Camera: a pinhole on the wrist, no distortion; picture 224 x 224 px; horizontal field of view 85.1 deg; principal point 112.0 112.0 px. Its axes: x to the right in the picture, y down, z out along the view. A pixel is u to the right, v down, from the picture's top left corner.
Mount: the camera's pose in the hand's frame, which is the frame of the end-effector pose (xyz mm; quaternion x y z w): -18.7 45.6 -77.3 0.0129 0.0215 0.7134 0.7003
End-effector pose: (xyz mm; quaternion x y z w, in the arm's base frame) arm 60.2 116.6 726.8 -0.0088 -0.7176 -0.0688 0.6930
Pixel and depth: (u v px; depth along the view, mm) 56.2 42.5 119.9
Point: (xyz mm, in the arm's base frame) 17.8 109.9 781.2
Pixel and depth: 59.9 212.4 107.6
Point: 29.3 128.3 625.1
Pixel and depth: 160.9 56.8 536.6
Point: -361.5 414.7 981.7
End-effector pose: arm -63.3 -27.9 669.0 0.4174 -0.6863 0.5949 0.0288
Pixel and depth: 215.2 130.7 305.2
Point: -109.8 -205.9 330.3
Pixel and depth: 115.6 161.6 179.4
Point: 7.3 -74.7 552.9
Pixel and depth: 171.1 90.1 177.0
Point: -113.4 -127.7 545.3
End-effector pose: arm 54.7 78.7 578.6 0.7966 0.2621 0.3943 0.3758
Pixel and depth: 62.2 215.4 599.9
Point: 212.0 -371.9 -19.1
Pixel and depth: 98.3 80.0 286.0
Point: 265.2 38.1 540.6
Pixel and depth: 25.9 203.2 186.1
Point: 60.1 -21.6 398.9
